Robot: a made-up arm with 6 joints. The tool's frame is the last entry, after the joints.
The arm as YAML. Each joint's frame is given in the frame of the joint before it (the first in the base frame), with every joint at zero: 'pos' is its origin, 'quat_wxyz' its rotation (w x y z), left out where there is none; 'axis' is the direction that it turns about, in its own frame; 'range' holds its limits. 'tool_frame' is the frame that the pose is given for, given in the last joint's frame.
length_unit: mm
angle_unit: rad
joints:
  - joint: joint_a
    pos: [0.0, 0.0, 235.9]
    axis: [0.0, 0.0, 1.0]
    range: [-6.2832, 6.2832]
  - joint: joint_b
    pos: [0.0, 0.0, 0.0]
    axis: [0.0, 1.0, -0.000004]
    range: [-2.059, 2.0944]
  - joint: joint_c
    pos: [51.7, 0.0, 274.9]
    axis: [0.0, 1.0, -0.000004]
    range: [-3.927, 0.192]
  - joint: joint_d
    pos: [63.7, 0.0, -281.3]
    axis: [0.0, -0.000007, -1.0]
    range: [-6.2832, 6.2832]
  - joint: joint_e
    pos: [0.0, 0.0, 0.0]
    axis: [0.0, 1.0, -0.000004]
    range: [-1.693, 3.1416]
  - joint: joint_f
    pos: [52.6, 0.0, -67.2]
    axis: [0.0, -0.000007, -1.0]
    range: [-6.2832, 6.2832]
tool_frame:
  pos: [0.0, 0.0, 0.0]
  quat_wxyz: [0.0, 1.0, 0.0, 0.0]
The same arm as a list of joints. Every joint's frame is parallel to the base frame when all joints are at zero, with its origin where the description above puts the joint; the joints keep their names.
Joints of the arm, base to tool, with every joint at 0 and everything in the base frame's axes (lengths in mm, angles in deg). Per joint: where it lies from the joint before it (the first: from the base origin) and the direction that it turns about. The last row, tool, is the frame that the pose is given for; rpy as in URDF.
joint_a: axis 0 0 1 xyz 0 0 235.9
joint_b: axis 0 1 0 xyz 0 0 0
joint_c: axis 0 1 0 xyz 51.7 0 274.9
joint_d: axis 0 0 -1 xyz 63.7 0 -281.3
joint_e: axis 0 1 0 xyz 0 0 0
joint_f: axis 0 0 -1 xyz 52.6 0 -67.2
tool: xyz 0 0 0 rpy 180 0 0
Joint limits (deg, base to tool): -360..360 -117.97..120 -225..11 -360..360 -97..180 -360..360

